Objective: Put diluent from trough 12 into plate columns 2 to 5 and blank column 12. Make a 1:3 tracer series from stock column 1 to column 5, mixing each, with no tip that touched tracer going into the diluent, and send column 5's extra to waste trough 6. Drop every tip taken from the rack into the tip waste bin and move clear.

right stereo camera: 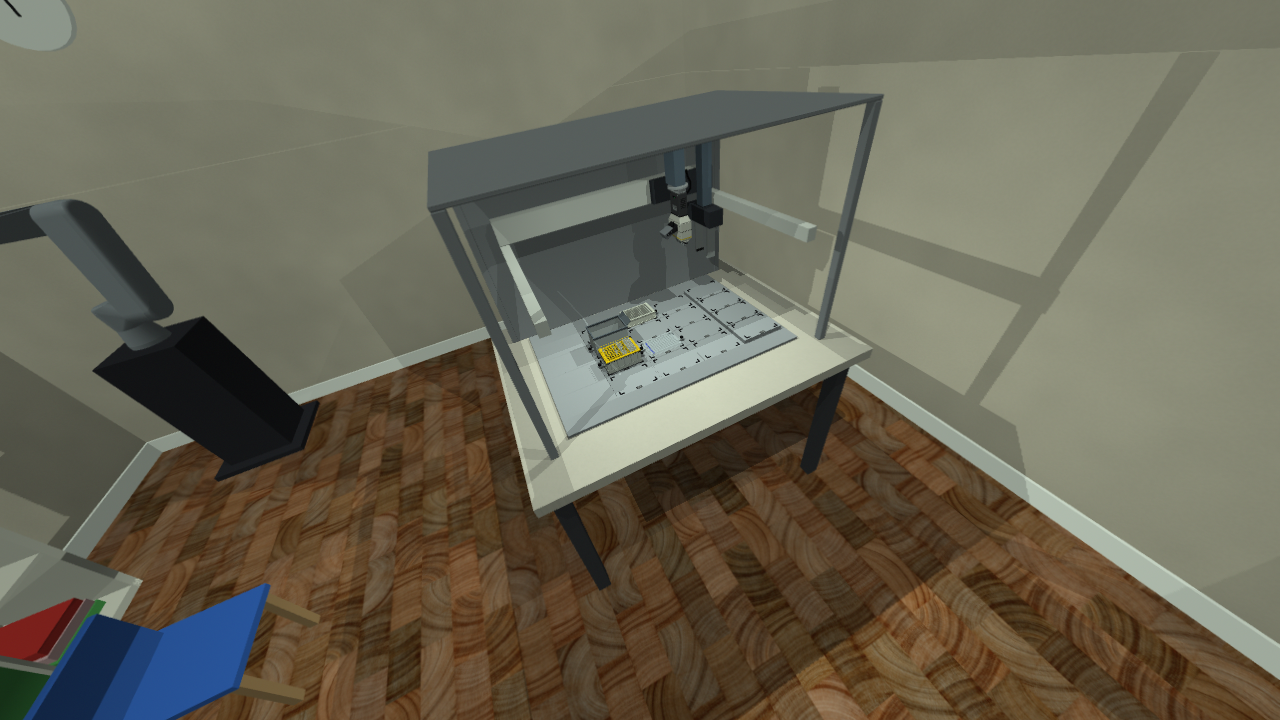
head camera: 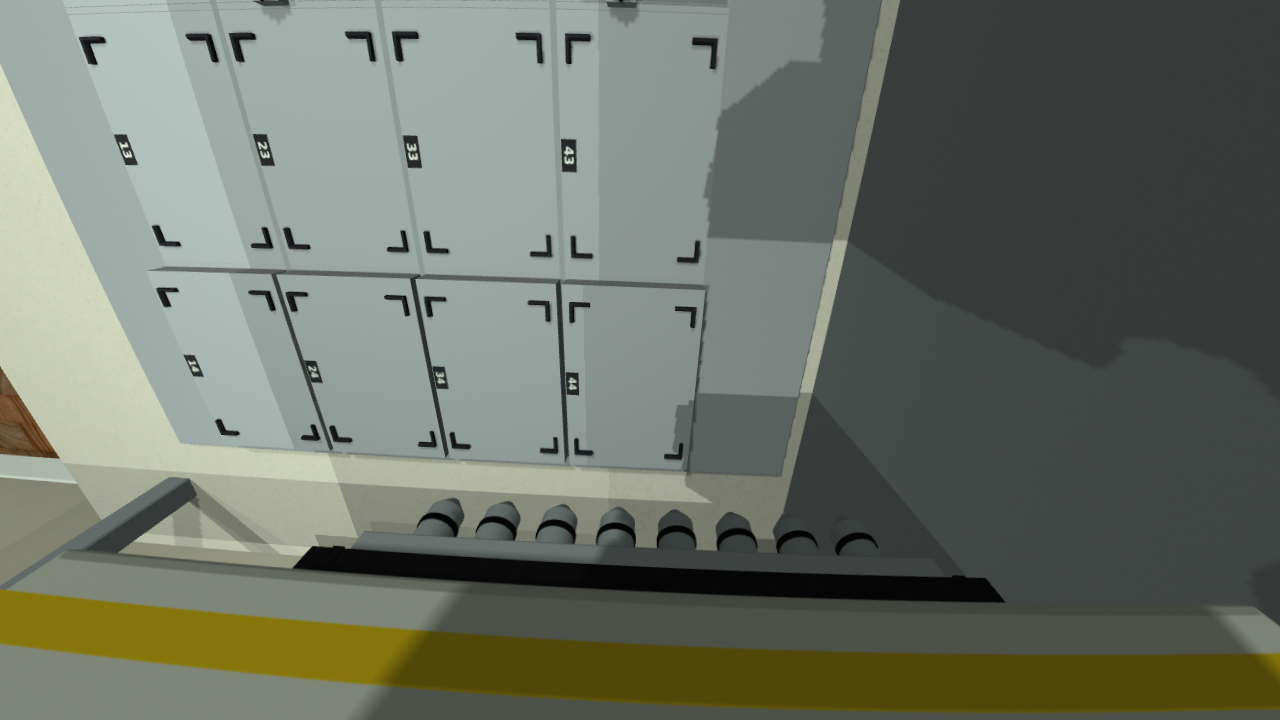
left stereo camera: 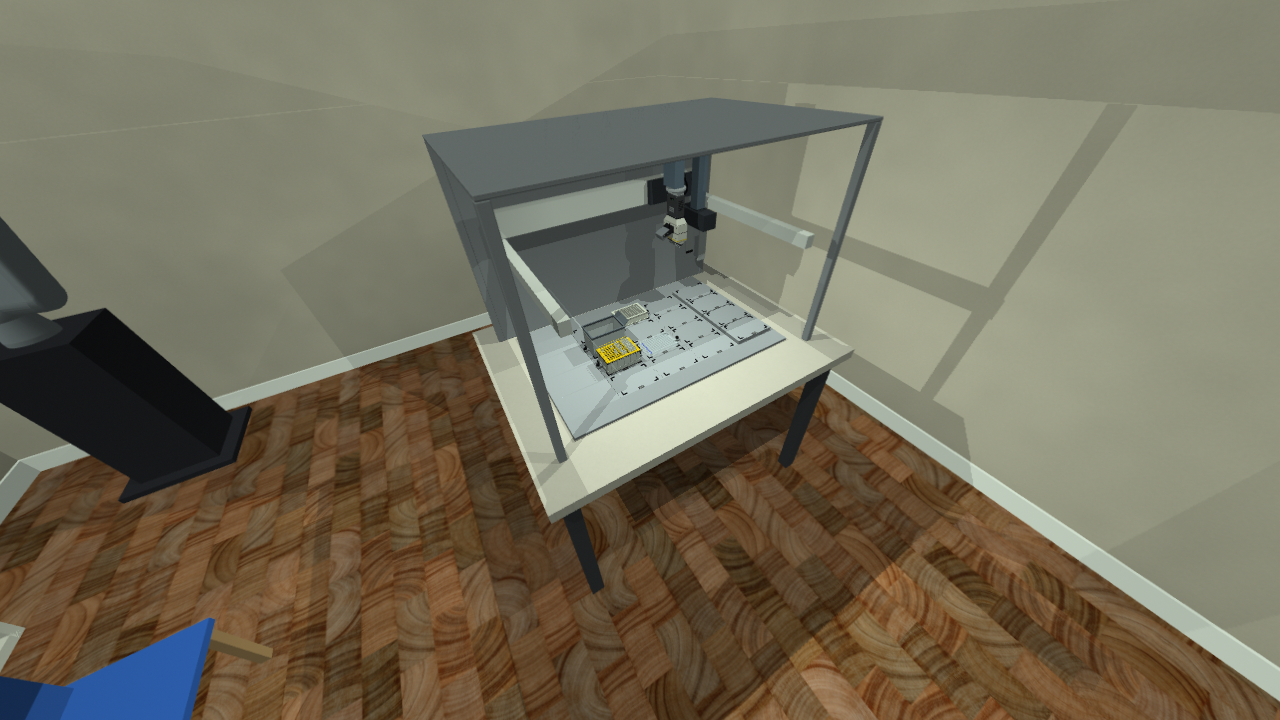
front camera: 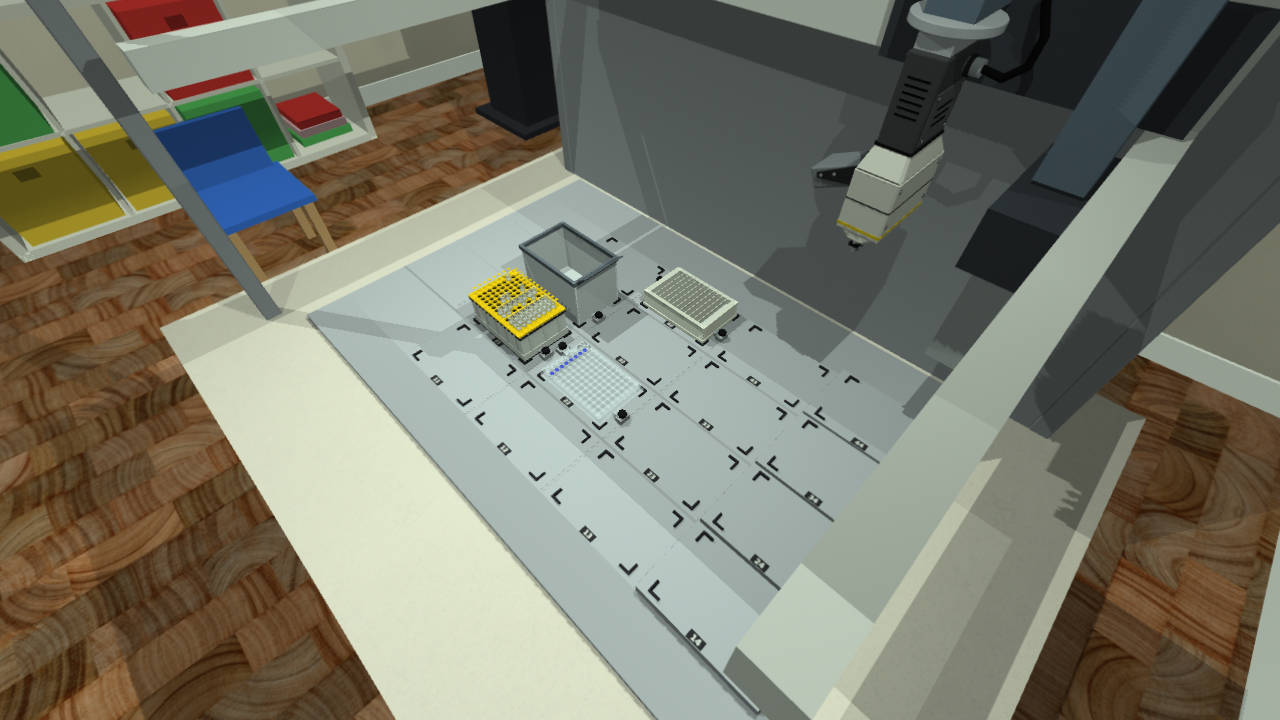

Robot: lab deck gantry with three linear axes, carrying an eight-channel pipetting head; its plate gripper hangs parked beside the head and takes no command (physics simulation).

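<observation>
My pipetting head [front camera: 887,198] [left stereo camera: 674,229] [right stereo camera: 682,227] hangs high at the back right, away from the labware. Its nozzles [head camera: 616,530] are bare in the head view. My parked plate gripper [front camera: 1011,241] [left stereo camera: 700,219] [right stereo camera: 707,214] hangs beside it; its fingers are too small to judge. The yellow tip rack [front camera: 517,302] [left stereo camera: 618,351] [right stereo camera: 619,349] is partly filled, with several empty holes. The clear plate [front camera: 595,385] shows blue in the column nearest the rack; other wells look colourless. The pale trough block [front camera: 690,302] stands behind; its liquid levels cannot be told. The grey tip waste bin [front camera: 586,291] has something pale inside.
The deck [front camera: 528,528] [head camera: 483,152] carries numbered sites with black corner marks. Small black knobs [front camera: 622,415] [front camera: 721,334] stand beside the plate and trough block. Frame posts [left stereo camera: 841,232] and a dark back wall [front camera: 716,161] bound the deck.
</observation>
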